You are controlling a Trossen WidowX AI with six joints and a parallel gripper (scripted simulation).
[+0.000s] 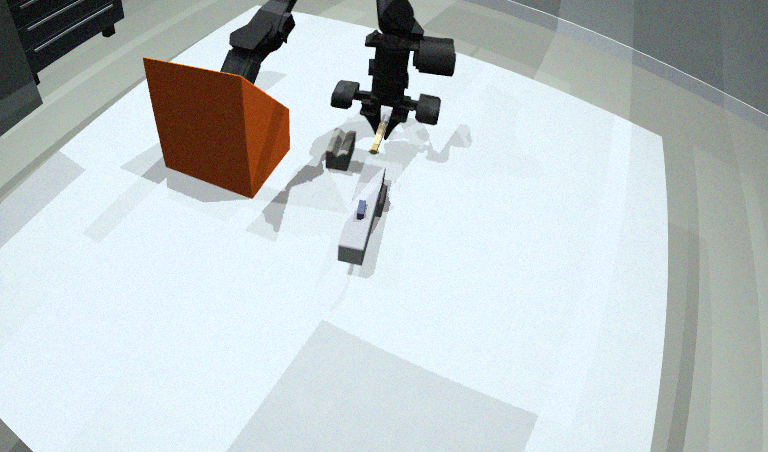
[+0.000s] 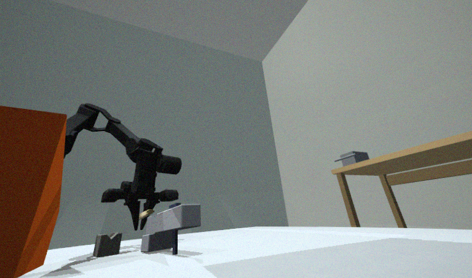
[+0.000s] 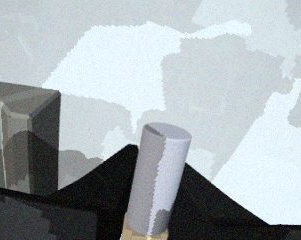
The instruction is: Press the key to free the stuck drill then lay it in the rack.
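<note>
My gripper tip is 40 mm to the left of the drill, 40 mm below it and 10 mm short of it. Also, from my gripper tip: blue key 200 mm to the right, 80 mm ahead, 10 mm above; rack 60 mm behind, 50 mm to the right, 20 mm below; housing 180 mm to the right, 70 mm ahead.
</note>
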